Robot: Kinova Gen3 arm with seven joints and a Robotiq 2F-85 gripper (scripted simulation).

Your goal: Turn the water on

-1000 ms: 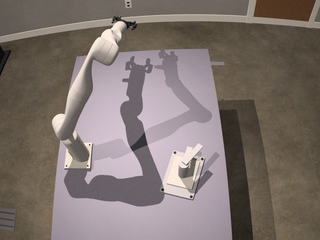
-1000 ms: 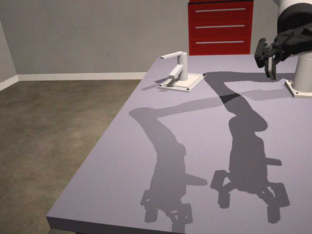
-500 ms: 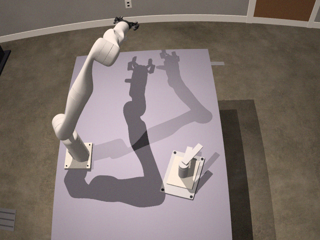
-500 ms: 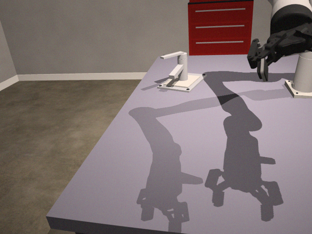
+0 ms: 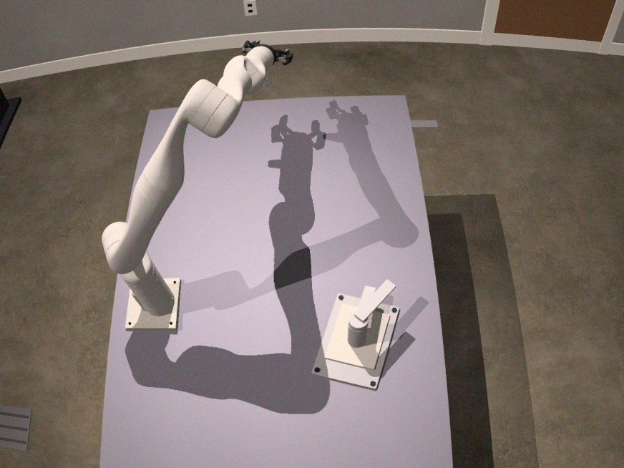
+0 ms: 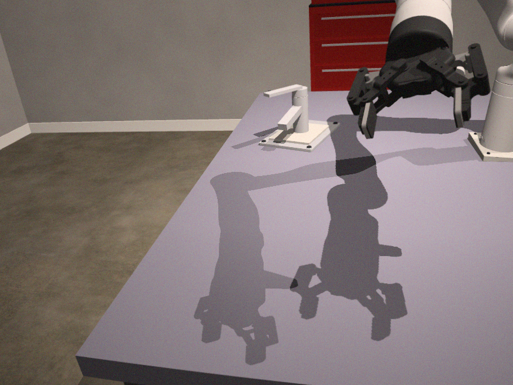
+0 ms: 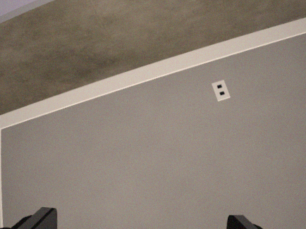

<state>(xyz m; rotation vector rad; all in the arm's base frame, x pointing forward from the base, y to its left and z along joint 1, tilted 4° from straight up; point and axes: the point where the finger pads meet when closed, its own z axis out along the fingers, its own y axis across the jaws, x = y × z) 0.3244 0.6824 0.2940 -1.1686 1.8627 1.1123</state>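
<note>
Right now the flat lever is 750 mm to the right of my hand, 270 mm ahead of it and 160 mm below it. Also, from my hand: tap: 770 mm to the right, 250 mm ahead, 210 mm below.
</note>
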